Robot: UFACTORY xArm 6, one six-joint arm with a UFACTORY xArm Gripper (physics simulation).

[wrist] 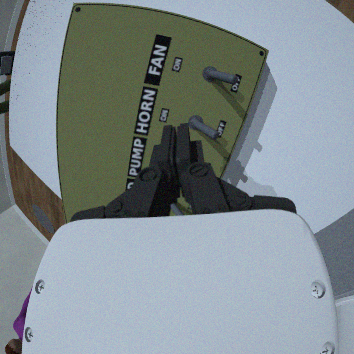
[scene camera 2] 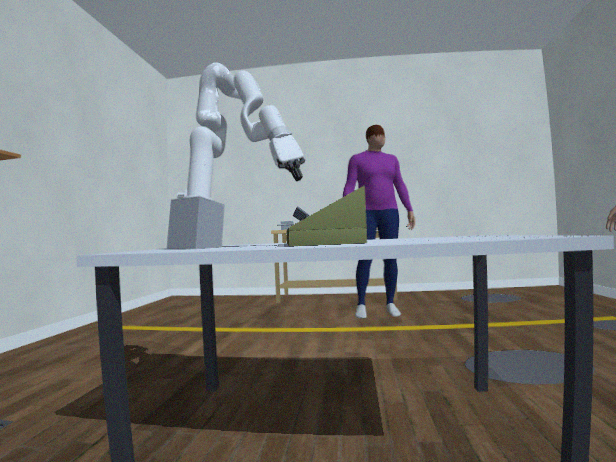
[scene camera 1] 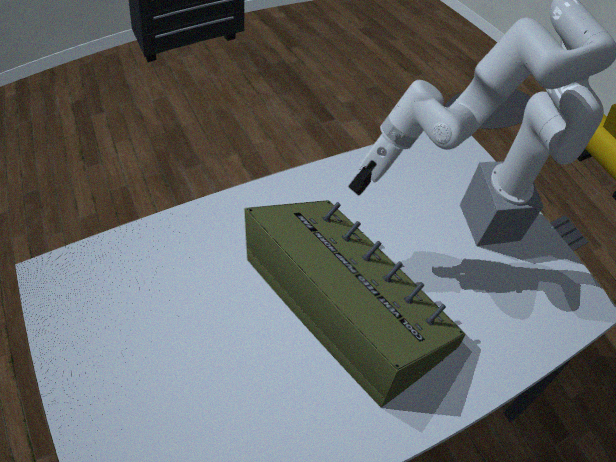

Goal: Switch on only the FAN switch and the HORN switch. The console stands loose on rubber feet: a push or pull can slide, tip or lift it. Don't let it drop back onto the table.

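Places are measured from the arm's base along level axes (x ahead, y left, z up), in centimetres.
Pixels of known places: gripper, fingertip midpoint: [wrist: 178, 142] [scene camera 2: 299, 179] [scene camera 1: 354, 190]; arm's base, origin of the base link: [wrist: 343, 307] [scene camera 2: 198, 201] [scene camera 1: 512, 184].
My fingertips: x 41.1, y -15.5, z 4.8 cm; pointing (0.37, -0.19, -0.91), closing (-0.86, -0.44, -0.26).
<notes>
Ahead of a thing's pixels: the offset from my fingertips to its top centre.
The olive wedge-shaped console [scene camera 1: 300, 260] [scene camera 2: 335, 225] [wrist: 95, 100] sits flat on the table, its sloped face carrying a row of grey levers. The FAN lever @[dx +0.5, dy -5.9, dz -10.1 cm] [scene camera 1: 332, 212] [wrist: 222, 76] is at the far end of the row and leans to its OFF mark. The HORN lever @[dx +0.0, dy +1.2, dz -10.1 cm] [scene camera 1: 351, 231] [wrist: 205, 127] is beside it and also leans to OFF. The other levers lean the same way in scene camera 1. My gripper [scene camera 1: 356, 191] [scene camera 2: 298, 178] [wrist: 178, 142] is shut and empty, above the console near its FAN and HORN end, apart from the levers. It hides part of the PUMP area in the wrist view.
The PUMP lever @[dx -0.5, dy +8.4, dz -10.1 cm] [scene camera 1: 371, 251] stands next to HORN, followed by FEED, VENT and COOL toward the near end. The white table [scene camera 1: 150, 350] [scene camera 2: 450, 246] carries the console and the arm's grey base block [scene camera 1: 500, 210] [scene camera 2: 195, 223]. A person [scene camera 2: 377, 180] stands behind the table.
</notes>
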